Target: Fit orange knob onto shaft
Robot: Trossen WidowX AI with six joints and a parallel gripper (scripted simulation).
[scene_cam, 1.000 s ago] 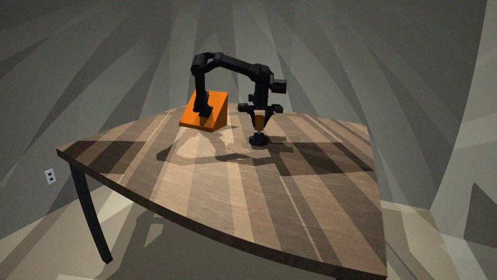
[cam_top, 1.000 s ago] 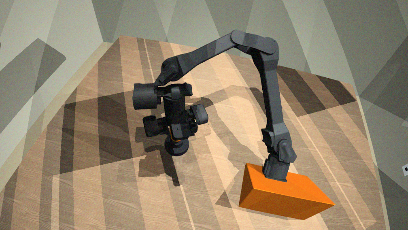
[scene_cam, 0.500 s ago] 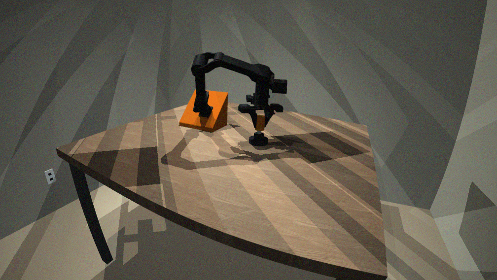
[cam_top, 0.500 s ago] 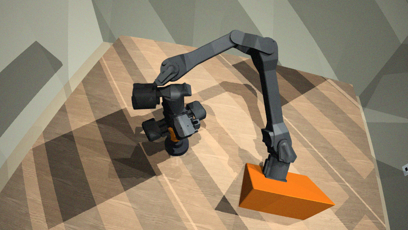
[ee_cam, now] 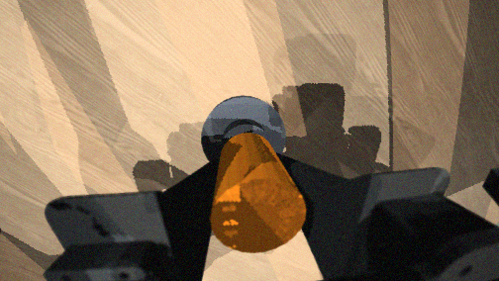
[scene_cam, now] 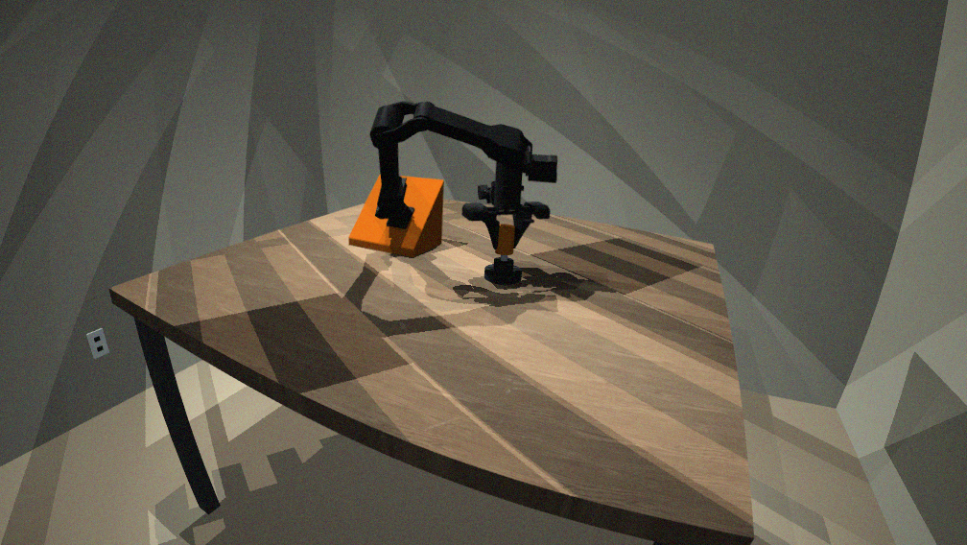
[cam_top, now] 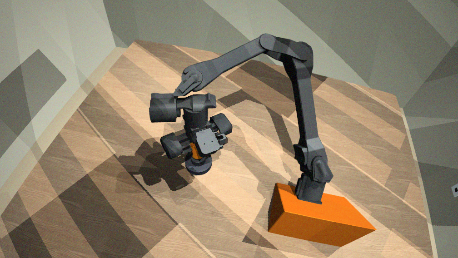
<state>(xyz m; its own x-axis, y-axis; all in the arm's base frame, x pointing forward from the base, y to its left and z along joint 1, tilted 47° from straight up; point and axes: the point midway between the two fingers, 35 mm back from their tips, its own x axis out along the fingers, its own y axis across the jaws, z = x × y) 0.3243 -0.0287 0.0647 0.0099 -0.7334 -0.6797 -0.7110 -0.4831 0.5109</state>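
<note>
Now: gripper tip 30 mm below the orange knob. From my gripper tip the other things lie so: round pedestal 40 mm below.
</note>
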